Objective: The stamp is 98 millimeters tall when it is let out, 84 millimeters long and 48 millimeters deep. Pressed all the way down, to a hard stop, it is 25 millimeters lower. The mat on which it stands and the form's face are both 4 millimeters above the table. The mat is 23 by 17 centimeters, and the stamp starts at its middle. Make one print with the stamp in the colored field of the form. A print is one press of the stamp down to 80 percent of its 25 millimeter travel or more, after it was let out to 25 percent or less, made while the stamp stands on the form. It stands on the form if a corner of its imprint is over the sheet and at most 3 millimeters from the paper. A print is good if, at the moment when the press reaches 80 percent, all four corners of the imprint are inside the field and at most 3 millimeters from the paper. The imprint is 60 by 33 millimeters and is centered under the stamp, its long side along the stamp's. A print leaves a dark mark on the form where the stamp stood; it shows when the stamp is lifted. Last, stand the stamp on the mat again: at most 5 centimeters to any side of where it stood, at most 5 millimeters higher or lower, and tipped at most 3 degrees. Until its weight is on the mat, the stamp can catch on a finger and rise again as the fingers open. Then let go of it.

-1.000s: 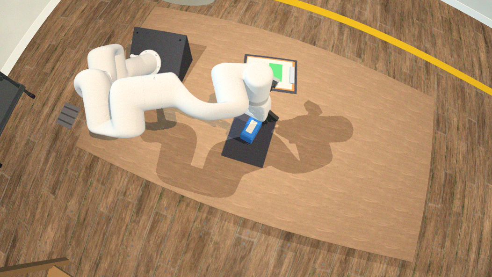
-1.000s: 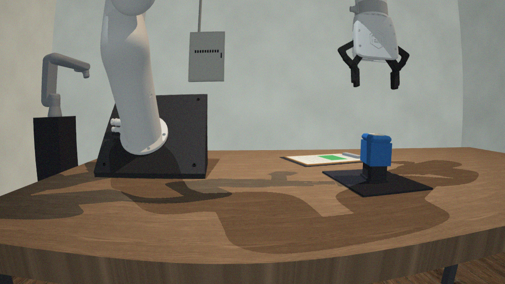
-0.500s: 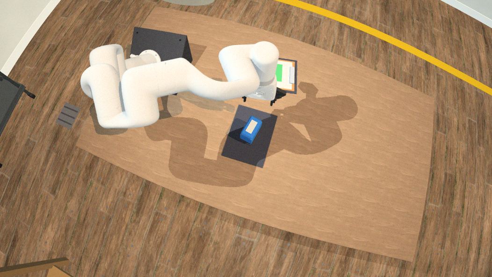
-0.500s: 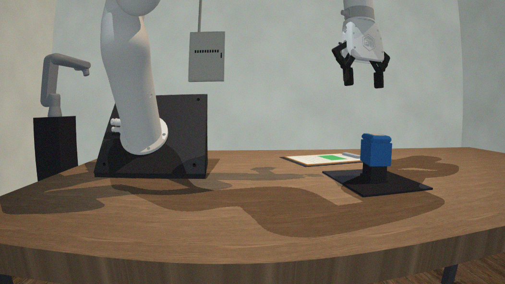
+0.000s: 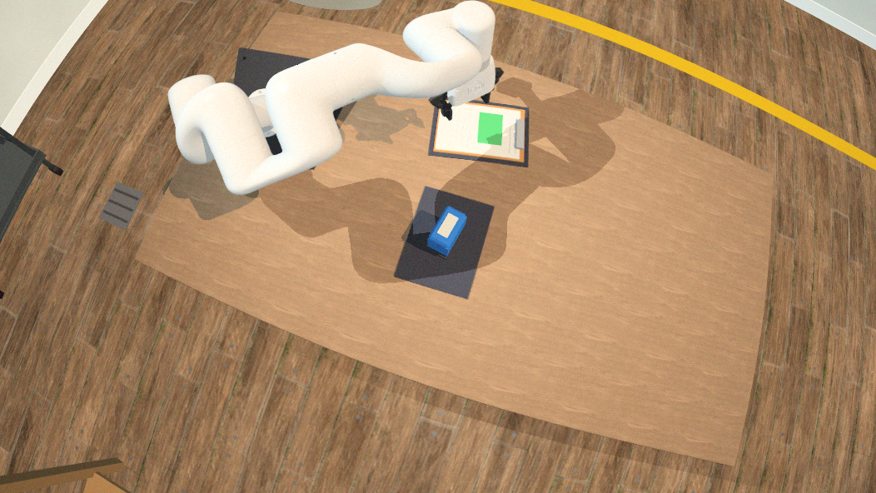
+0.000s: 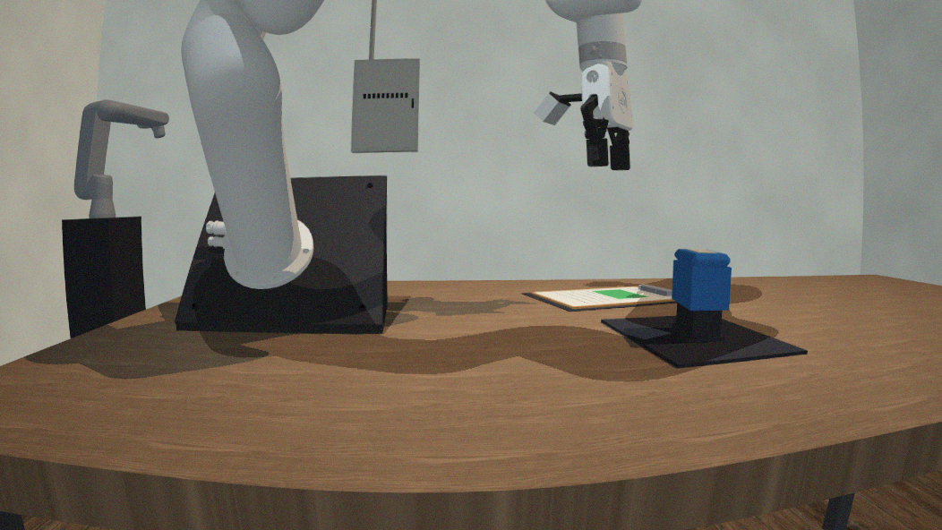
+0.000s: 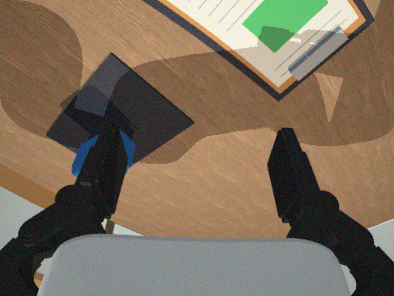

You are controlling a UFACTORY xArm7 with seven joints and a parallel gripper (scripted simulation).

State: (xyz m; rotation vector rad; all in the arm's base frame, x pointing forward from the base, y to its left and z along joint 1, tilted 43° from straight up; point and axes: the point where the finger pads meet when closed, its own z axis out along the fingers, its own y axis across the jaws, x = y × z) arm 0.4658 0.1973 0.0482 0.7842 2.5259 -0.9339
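Right now my hand is 6 cm short of the blue stamp, 22 cm to the left of it and 17 cm above it. Round my hand: form 4 cm ahead, 9 cm to the left, 22 cm below; then dark mat 6 cm ahead, 22 cm to the right, 22 cm below.
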